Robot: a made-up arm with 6 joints. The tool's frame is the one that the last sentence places.
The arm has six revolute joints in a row. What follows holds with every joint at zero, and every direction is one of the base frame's. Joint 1 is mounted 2.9 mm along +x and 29.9 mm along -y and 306.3 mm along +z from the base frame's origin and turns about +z. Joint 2 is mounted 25.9 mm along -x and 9.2 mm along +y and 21.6 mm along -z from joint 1 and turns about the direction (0, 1, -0.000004). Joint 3 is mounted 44.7 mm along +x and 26.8 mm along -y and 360.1 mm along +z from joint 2 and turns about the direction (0, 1, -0.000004). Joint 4 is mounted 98.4 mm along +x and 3.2 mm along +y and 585.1 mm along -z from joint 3 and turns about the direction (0, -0.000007, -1). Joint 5 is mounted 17 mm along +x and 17 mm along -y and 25.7 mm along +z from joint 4 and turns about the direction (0, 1, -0.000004). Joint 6 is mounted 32.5 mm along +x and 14.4 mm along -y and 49.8 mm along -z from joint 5 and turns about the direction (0, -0.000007, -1). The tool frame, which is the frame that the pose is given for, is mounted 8.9 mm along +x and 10.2 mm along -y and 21.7 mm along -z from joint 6; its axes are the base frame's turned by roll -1.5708, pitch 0 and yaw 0 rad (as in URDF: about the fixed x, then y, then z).
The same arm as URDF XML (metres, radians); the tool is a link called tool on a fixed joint. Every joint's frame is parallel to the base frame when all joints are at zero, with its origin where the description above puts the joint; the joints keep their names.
<robot name="arm">
<joint name="tool_fixed" type="fixed"><parent link="link6"/><child link="tool"/><origin xyz="0.0089 -0.0102 -0.0217" rpy="-1.5708 0 0"/></joint>
<joint name="joint 6" type="continuous"><parent link="link5"/><child link="link6"/><origin xyz="0.0325 -0.0144 -0.0498" rpy="0 0 0"/><axis xyz="0 0 -1"/></joint>
<joint name="joint 5" type="continuous"><parent link="link4"/><child link="link5"/><origin xyz="0.017 -0.017 0.0257" rpy="0 0 0"/><axis xyz="0 1 0"/></joint>
<joint name="joint 4" type="continuous"><parent link="link3"/><child link="link4"/><origin xyz="0.0984 0.0032 -0.5851" rpy="0 0 0"/><axis xyz="0 0 -1"/></joint>
<joint name="joint 3" type="continuous"><parent link="link2"/><child link="link3"/><origin xyz="0.0447 -0.0268 0.3601" rpy="0 0 0"/><axis xyz="0 1 0"/></joint>
<joint name="joint 2" type="continuous"><parent link="link1"/><child link="link2"/><origin xyz="-0.0259 0.0092 -0.0216" rpy="0 0 0"/><axis xyz="0 1 0"/></joint>
<joint name="joint 1" type="continuous"><parent link="base_link"/><child link="link1"/><origin xyz="0.0029 -0.0299 0.3063" rpy="0 0 0"/><axis xyz="0 0 1"/></joint>
<link name="base_link"/>
<link name="link1"/>
<link name="link2"/>
<link name="link3"/>
<link name="link4"/>
<link name="link5"/>
<link name="link6"/>
<link name="tool"/>
</robot>

